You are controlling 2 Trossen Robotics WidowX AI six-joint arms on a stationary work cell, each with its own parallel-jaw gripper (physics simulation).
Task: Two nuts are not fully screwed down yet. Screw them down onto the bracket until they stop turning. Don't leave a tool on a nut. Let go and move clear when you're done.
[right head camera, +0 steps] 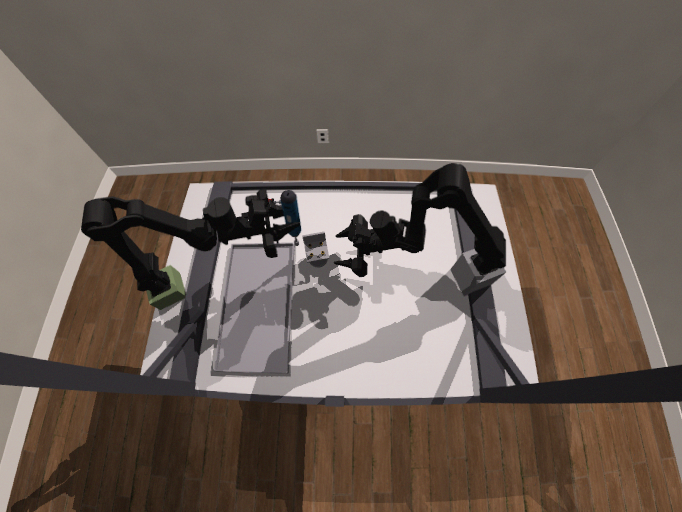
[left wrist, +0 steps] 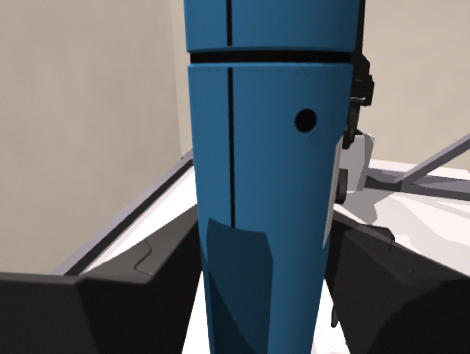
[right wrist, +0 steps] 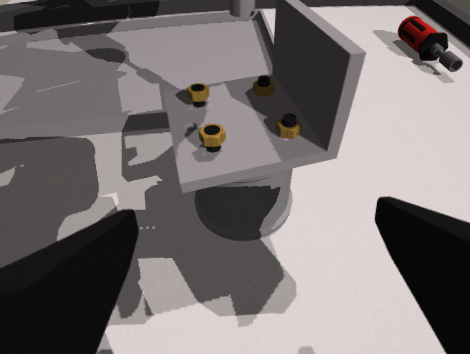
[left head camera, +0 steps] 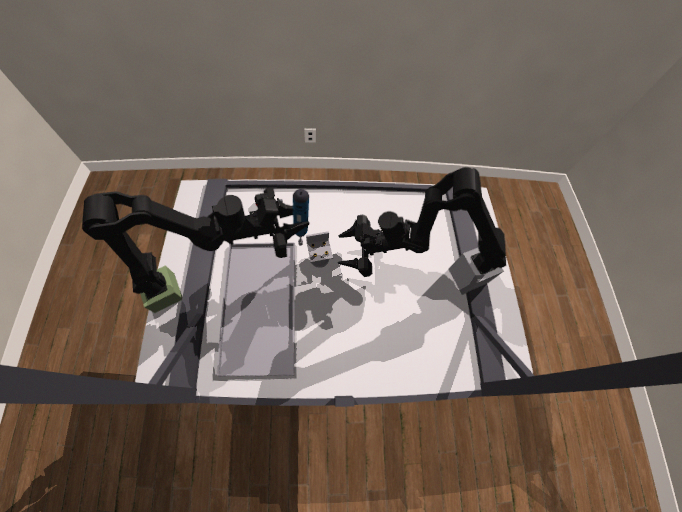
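Note:
The grey bracket stands on a round post, with four corner nuts. In the right wrist view two nuts, the far left nut and the near left nut, sit raised with black stud showing beneath. The far right nut and near right nut sit low beside the upright wall. My left gripper is shut on an upright blue tool, its socket left of the bracket. My right gripper is open and empty, right of the bracket.
A red tool with a grey socket lies on the table beyond the bracket. A shallow grey tray lies left of the bracket. Dark frame rails edge the table.

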